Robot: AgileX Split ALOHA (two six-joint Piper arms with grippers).
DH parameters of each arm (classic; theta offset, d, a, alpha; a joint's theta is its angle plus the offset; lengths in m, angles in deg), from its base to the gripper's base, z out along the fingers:
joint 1: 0 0.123 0 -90
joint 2: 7.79 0 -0.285 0
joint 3: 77.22 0 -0.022 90
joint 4: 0 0.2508 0 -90
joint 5: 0 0 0.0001 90
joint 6: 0 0.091 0 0
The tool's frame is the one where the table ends.
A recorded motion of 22 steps. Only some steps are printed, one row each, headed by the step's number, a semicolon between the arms.
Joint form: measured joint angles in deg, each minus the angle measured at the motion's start. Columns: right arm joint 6, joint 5, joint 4, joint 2, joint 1, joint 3; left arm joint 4, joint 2, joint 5, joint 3, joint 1, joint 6.
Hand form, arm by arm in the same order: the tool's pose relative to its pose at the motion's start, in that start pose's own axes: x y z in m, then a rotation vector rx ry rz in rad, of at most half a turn. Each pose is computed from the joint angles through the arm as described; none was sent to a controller.
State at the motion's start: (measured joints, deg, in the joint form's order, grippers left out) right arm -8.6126 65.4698 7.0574 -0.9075 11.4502 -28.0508; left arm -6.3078 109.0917 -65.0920 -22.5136 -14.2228 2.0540
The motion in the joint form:
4: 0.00 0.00 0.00 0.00 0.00 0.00; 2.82 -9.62 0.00 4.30 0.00 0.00
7: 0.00 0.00 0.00 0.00 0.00 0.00; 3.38 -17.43 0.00 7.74 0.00 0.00
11: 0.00 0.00 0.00 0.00 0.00 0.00; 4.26 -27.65 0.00 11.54 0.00 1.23
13: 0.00 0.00 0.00 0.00 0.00 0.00; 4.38 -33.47 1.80 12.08 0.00 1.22
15: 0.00 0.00 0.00 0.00 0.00 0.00; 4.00 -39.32 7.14 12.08 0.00 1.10
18: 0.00 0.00 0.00 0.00 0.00 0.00; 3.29 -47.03 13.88 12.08 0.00 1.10
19: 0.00 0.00 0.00 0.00 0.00 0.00; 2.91 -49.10 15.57 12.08 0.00 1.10
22: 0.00 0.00 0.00 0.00 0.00 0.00; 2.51 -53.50 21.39 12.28 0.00 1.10
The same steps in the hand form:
4: 0.0000 0.0000 0.0000 0.0000 0.0000 0.0000; -0.0257 -0.0015 -0.0283 0.0446 -0.0942 0.0135
7: 0.0000 0.0000 0.0000 0.0000 0.0000 0.0000; -0.0421 -0.0001 -0.0526 0.0530 -0.1706 0.0124
11: 0.0000 0.0000 0.0000 0.0000 0.0000 0.0000; -0.0605 0.0016 -0.0838 0.0625 -0.2837 0.0338
13: 0.0000 0.0000 0.0000 0.0000 0.0000 0.0000; -0.0732 0.0026 -0.0973 0.0637 -0.3444 0.0298
15: 0.0000 0.0000 0.0000 0.0000 0.0000 0.0000; -0.0820 0.0040 -0.1087 0.0609 -0.3528 0.0202
18: 0.0000 0.0000 0.0000 0.0000 0.0000 0.0000; -0.0923 0.0062 -0.1249 0.0560 -0.3688 0.0063
19: 0.0000 0.0000 0.0000 0.0000 0.0000 0.0000; -0.0948 0.0070 -0.1295 0.0530 -0.3750 -0.0003
22: 0.0000 0.0000 0.0000 0.0000 0.0000 0.0000; -0.0953 0.0079 -0.1385 0.0541 -0.3463 -0.0077

